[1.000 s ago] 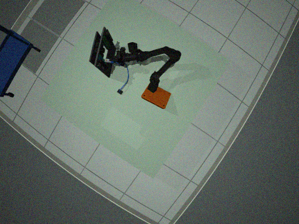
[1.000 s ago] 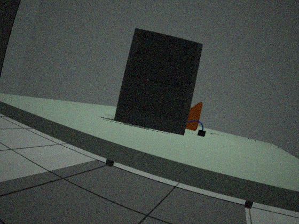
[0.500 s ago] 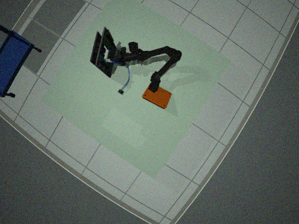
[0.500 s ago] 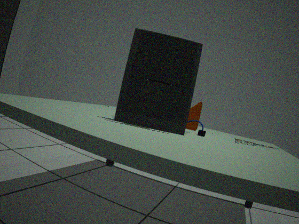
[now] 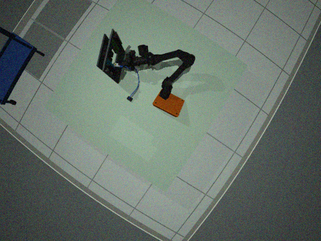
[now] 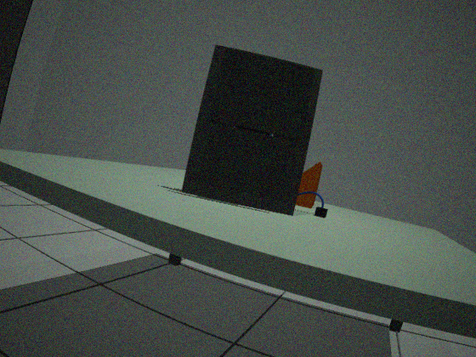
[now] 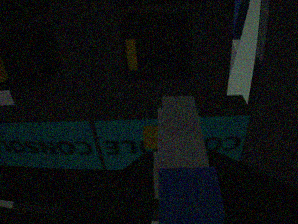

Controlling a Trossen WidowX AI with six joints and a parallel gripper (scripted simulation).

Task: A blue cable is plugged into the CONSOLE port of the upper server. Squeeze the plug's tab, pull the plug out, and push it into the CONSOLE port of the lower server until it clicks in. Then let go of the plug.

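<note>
Now: the plug right at my gripper tip.
</note>
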